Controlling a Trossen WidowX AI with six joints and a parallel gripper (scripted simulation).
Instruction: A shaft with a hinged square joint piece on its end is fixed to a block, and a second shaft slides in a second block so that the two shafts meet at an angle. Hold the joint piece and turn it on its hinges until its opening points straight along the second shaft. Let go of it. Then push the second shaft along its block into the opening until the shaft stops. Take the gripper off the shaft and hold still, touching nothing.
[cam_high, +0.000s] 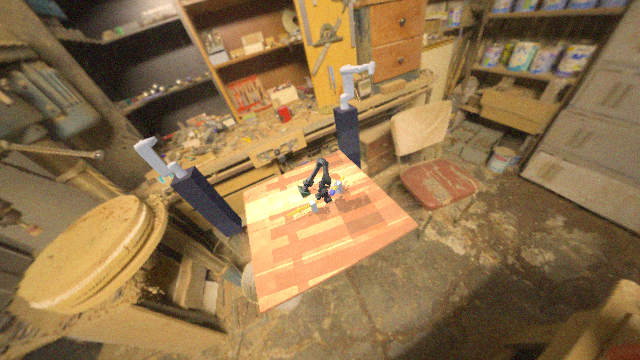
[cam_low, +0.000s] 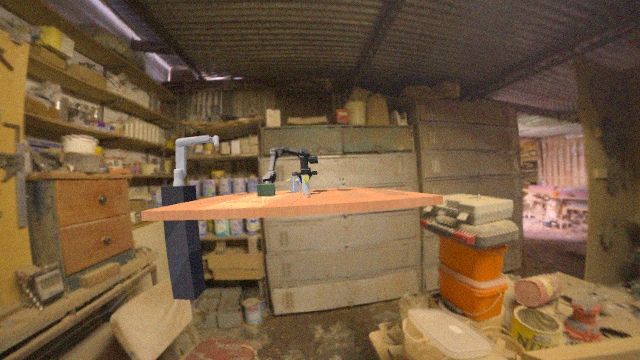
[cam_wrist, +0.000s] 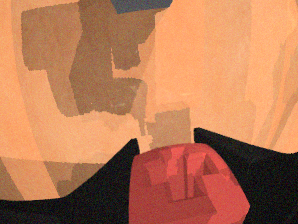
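Right now my gripper tip is 20 mm to the right of the red square joint piece and 40 mm below it.
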